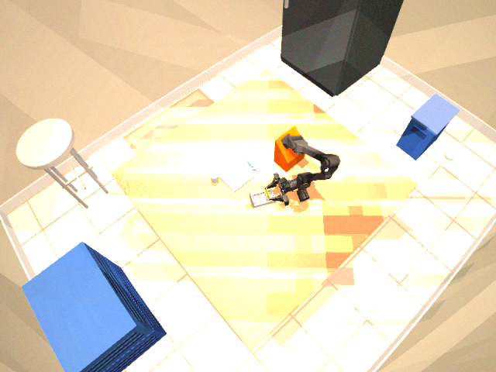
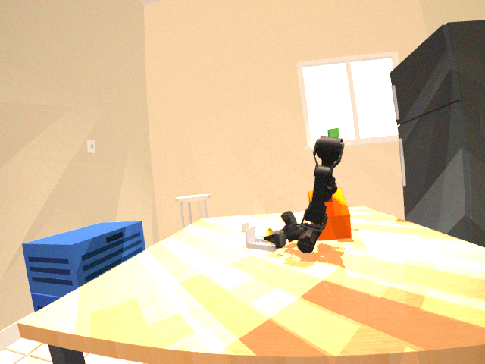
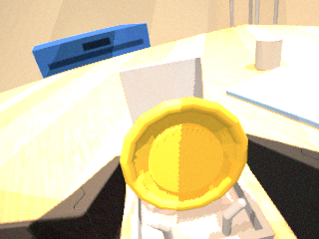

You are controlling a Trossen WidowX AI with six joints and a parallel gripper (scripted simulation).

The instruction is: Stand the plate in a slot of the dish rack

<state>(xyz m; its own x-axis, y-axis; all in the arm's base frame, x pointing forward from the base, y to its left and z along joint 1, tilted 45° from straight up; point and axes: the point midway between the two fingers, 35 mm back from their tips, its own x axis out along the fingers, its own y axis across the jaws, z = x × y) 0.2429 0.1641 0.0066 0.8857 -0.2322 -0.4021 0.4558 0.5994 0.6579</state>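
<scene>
Right now the grey dish rack is 20 mm ahead of my gripper tip, 10 mm to the right of it and 30 mm below it. Round my gripper tip: small white cup: 130 mm ahead, 300 mm to the right, 20 mm below; blue spoon: 90 mm behind, 210 mm to the right, 50 mm below; yellow plate: 10 mm behind.
</scene>
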